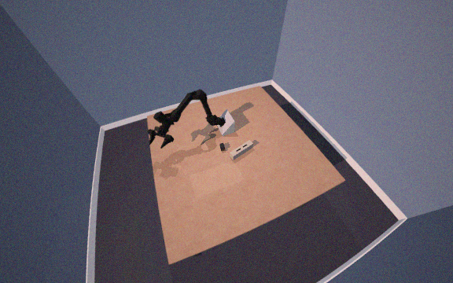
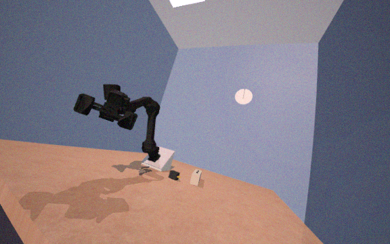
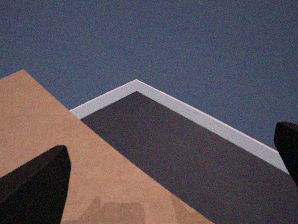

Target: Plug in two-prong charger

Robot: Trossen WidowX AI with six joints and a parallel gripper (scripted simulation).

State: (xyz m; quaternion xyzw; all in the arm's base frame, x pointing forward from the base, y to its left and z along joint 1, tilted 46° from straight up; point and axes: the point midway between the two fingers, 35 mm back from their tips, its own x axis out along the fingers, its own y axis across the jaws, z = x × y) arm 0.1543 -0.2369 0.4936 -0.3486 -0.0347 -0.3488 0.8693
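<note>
My gripper tip is now 5 cm short of the dark charger, 46 cm to the right of it and 20 cm above it.
</note>
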